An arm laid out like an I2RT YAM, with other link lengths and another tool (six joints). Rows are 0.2 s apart.
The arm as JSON. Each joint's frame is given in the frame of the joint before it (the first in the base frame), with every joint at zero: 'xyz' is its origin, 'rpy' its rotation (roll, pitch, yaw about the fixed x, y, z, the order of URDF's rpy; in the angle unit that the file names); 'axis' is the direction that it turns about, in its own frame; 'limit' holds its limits. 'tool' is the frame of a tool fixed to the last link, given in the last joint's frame.
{
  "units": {
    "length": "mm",
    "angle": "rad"
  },
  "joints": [
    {
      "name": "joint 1",
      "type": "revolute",
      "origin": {
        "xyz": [
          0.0,
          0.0,
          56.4
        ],
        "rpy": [
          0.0,
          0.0,
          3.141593
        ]
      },
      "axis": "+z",
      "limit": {
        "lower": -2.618,
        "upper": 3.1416
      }
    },
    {
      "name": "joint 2",
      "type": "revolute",
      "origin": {
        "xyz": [
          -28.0,
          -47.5,
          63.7
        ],
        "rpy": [
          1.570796,
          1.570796,
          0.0
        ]
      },
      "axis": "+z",
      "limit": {
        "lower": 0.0,
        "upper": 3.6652
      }
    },
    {
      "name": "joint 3",
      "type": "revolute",
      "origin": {
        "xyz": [
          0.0,
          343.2,
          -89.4
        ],
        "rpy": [
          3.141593,
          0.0,
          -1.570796
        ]
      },
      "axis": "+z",
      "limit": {
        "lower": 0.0,
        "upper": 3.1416
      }
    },
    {
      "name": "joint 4",
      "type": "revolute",
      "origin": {
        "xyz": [
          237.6,
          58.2,
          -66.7
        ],
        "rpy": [
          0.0,
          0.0,
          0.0
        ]
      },
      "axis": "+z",
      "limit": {
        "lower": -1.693,
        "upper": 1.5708
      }
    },
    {
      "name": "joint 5",
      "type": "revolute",
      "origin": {
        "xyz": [
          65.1,
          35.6,
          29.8
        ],
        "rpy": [
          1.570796,
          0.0,
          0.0
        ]
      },
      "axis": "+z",
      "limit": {
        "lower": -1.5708,
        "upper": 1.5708
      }
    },
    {
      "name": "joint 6",
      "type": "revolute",
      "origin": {
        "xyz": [
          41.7,
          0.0,
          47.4
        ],
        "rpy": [
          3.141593,
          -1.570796,
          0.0
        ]
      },
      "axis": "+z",
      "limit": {
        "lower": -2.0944,
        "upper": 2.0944
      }
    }
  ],
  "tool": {
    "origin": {
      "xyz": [
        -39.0,
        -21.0,
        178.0
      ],
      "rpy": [
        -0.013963,
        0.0,
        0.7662
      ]
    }
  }
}
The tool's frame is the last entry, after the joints.
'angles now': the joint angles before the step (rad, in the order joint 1, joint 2, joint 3, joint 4, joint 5, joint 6). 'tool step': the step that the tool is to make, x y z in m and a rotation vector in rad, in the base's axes. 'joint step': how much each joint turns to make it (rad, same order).
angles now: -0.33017, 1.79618, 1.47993, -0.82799, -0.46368, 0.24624
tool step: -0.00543, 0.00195, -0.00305, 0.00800, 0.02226, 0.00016
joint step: 0.00001, -0.00002, -0.00003, -0.02364, -0.00038, 0.00000
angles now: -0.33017, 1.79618, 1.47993, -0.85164, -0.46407, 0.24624
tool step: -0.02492, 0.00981, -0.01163, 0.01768, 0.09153, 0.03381
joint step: 0.00037, 0.00001, 0.00003, -0.11027, 0.00076, -0.04006
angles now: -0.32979, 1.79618, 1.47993, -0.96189, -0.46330, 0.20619
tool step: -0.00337, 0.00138, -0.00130, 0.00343, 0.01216, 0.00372
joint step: 0.00002, 0.00000, 0.00003, -0.01451, -0.00038, -0.00419
